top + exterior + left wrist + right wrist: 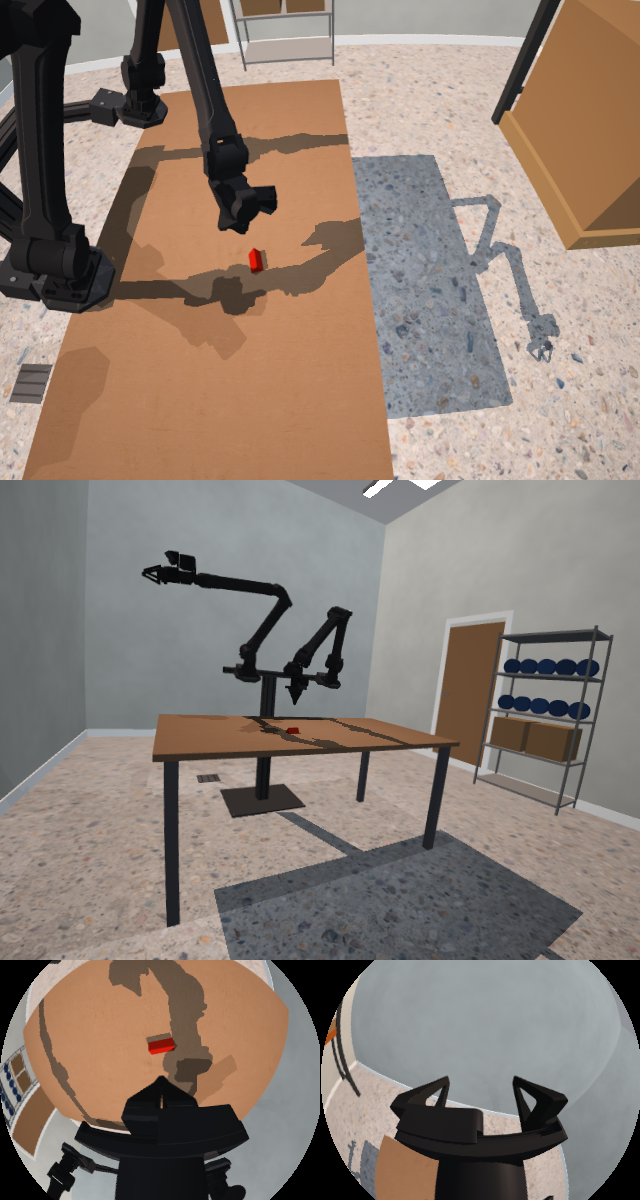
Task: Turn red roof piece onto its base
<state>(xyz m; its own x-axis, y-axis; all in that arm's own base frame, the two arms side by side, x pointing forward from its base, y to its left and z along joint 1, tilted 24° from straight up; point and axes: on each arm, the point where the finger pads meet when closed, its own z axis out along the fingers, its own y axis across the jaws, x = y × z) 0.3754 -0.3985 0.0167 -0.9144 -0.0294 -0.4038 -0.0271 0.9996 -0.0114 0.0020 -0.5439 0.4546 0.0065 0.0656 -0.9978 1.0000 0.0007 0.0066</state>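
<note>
The red roof piece lies 150 mm below my left hand and 10 mm ahead of it.
</note>
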